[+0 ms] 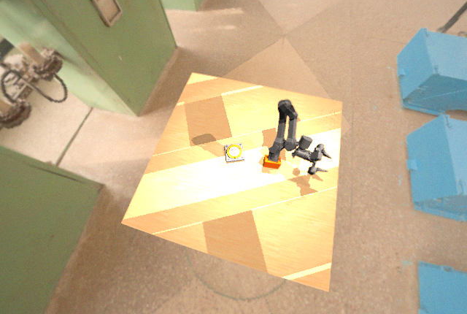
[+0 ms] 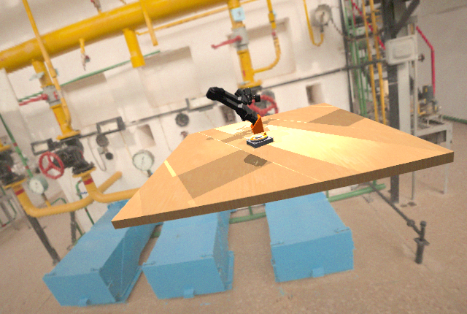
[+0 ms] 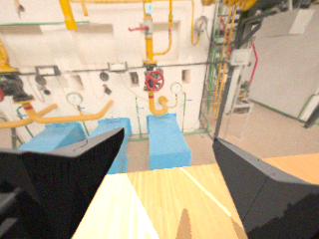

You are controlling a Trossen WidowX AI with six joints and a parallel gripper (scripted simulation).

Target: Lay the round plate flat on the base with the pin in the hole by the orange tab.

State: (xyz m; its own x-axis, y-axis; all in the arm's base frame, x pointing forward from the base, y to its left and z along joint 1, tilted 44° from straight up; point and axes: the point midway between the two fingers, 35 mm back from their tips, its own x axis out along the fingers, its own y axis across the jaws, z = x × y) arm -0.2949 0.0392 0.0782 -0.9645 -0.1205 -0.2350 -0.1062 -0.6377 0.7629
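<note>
The square grey base lies 58 cm ahead of my gripper tip, 4 cm to the left of it and 18 cm below it.
</note>
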